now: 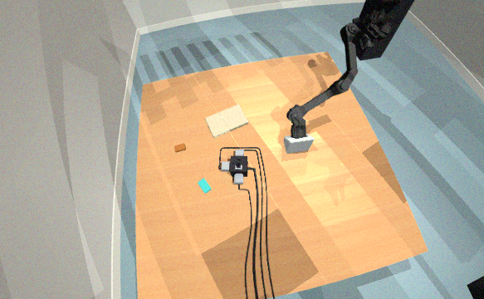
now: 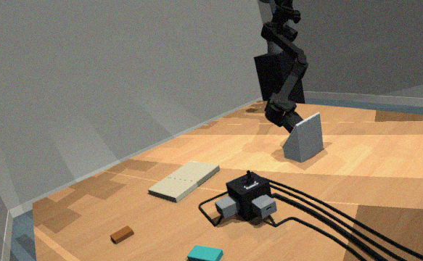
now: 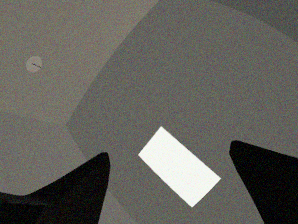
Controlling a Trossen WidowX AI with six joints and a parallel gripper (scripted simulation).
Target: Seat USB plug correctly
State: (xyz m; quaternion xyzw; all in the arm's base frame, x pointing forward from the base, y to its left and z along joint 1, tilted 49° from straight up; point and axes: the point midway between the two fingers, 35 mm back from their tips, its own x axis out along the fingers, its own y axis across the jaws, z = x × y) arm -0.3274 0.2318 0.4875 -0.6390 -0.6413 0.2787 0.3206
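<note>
My gripper tip is now 710 mm short of the USB socket, 480 mm above it and 270 mm to the right of it. The rest, counted from my gripper tip: cream slab 710 mm ahead, 540 mm below, 40 mm to the right; brown block 980 mm ahead, 550 mm below, 60 mm to the left; teal block 890 mm ahead, 540 mm below, 290 mm to the left.
</note>
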